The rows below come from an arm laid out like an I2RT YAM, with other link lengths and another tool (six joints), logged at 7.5 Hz.
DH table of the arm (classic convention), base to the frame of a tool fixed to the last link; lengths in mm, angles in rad. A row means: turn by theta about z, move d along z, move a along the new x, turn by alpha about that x. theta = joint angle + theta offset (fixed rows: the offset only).
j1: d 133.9, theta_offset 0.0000, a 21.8, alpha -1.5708
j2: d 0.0, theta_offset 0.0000, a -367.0, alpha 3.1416
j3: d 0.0, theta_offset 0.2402, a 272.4, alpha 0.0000
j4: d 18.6, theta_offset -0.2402, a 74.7, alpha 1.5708
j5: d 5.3, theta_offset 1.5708, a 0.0, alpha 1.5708
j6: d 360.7, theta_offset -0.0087, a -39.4, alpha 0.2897
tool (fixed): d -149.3, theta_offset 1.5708, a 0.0, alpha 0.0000
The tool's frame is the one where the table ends.
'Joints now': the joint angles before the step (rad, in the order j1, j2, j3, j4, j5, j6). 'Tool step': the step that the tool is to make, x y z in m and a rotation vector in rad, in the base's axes. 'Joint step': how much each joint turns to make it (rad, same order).
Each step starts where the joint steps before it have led.
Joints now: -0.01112 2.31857 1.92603 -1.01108 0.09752 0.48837
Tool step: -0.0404 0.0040 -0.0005 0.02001 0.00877 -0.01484
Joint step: -0.00121 -0.11462 -0.21873 0.09362 -0.01745 0.01672
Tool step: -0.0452 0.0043 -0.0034 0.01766 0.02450 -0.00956
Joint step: 0.00006 -0.10052 -0.19248 0.06638 -0.01580 0.01204
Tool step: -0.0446 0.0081 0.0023 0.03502 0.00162 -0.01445
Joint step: -0.00001 -0.11413 -0.18703 0.06995 -0.03284 0.01887
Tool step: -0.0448 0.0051 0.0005 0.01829 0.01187 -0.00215
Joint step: 0.00155 -0.10178 -0.15750 0.04351 -0.01757 0.00589
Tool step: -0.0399 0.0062 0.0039 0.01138 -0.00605 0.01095
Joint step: 0.00931 -0.10607 -0.13494 0.03485 -0.01153 -0.00027
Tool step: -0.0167 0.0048 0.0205 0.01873 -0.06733 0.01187
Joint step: 0.00157 -0.11495 -0.06760 0.01991 -0.02014 -0.00726
